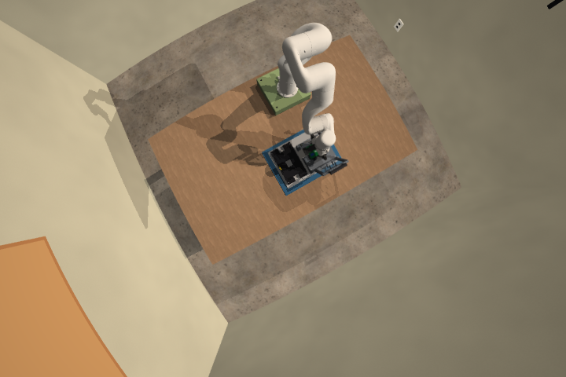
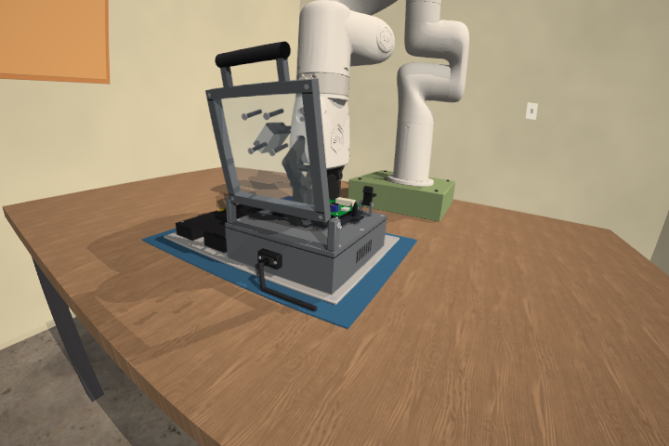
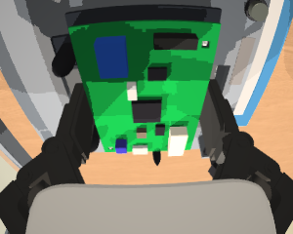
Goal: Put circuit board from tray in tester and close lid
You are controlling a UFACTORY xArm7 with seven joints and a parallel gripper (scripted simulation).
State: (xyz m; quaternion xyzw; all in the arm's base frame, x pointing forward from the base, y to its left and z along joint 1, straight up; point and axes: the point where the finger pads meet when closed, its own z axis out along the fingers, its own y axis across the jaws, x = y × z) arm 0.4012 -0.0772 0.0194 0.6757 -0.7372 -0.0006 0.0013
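Now: hand right at the green circuit board. From my hand the other things lie so: latch hook: 60 mm to the left, 60 mm behind; then tester lid: 120 mm ahead, 100 mm above, 10 mm to the right.
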